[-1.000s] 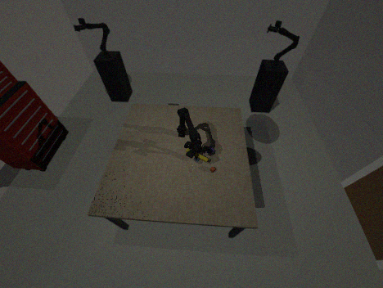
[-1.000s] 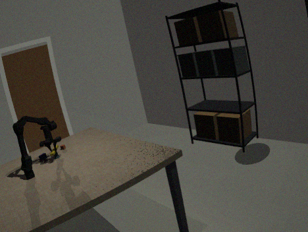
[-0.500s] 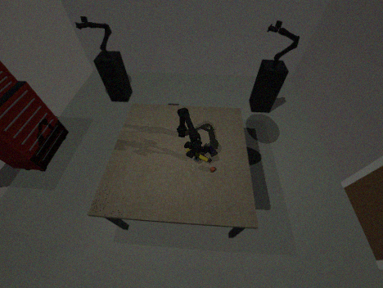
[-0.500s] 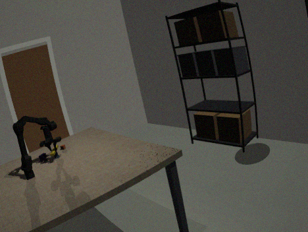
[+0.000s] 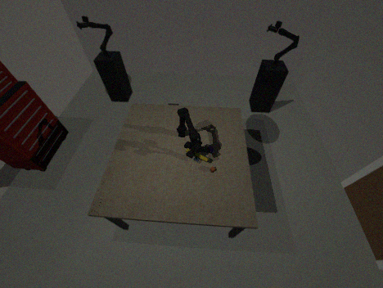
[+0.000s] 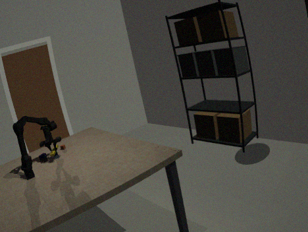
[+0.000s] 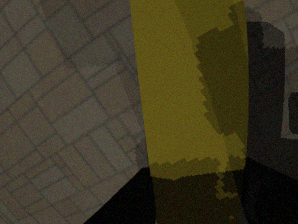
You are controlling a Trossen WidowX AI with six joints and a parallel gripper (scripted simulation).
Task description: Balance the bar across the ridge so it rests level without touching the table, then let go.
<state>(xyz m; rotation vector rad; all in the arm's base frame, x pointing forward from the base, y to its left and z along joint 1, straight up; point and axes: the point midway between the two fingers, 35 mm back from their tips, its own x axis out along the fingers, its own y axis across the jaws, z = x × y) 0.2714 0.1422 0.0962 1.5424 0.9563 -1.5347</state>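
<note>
The yellow bar lies 3 cm to the left of my gripper tip and 1 cm ahead of it. From my gripper tip the other things lie so: orange block (17 cm to the left, 12 cm ahead, 5 cm below); then purple block (16 cm to the left, 9 cm behind, 5 cm below).
</note>
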